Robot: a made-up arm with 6 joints.
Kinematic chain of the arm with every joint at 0, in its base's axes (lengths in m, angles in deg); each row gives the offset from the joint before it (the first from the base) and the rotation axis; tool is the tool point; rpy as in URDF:
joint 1: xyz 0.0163 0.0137 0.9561 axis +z
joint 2: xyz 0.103 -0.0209 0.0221 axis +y
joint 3: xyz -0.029 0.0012 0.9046 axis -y
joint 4: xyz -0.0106 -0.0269 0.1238 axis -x
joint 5: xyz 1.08 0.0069 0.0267 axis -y
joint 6: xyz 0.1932 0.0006 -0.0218 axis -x
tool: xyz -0.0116 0.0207 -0.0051 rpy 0 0 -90
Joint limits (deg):
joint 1: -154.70..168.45
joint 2: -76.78..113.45
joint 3: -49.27..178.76
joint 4: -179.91..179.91
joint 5: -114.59..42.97
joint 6: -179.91..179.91
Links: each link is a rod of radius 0.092 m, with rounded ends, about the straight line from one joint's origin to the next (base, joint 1, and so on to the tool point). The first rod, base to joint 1, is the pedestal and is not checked.
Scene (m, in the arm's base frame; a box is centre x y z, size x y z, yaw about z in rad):
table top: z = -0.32
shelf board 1: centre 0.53 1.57 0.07 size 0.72 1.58 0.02 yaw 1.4
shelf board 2: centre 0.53 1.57 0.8 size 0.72 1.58 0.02 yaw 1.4
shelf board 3: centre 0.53 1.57 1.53 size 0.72 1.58 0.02 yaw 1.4
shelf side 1: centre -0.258 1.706 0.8 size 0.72 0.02 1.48 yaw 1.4
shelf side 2: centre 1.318 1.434 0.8 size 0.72 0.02 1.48 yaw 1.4
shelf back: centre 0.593 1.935 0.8 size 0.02 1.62 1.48 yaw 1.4
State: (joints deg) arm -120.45 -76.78 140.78 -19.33 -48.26 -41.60
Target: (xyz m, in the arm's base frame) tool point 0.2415 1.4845 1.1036
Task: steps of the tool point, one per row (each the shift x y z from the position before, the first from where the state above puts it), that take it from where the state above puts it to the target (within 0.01 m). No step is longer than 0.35 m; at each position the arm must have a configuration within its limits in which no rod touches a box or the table.
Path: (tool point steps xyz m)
1: 0.1486 -0.2854 -0.1278
2: 0.0622 -0.3079 -0.1051
3: -0.0271 -0.3021 -0.0761
4: 0.0402 0.0820 0.2861
5: -0.0199 0.0541 0.2809
6: -0.0708 0.0233 0.2638
7: -0.0596 0.1489 0.0310
8: -0.0891 0.1486 0.0316
9: -0.1197 0.1411 0.0307
10: -0.1492 0.1259 0.0278
11: -0.1748 0.1036 0.0236
12: -0.1952 0.0756 0.0182

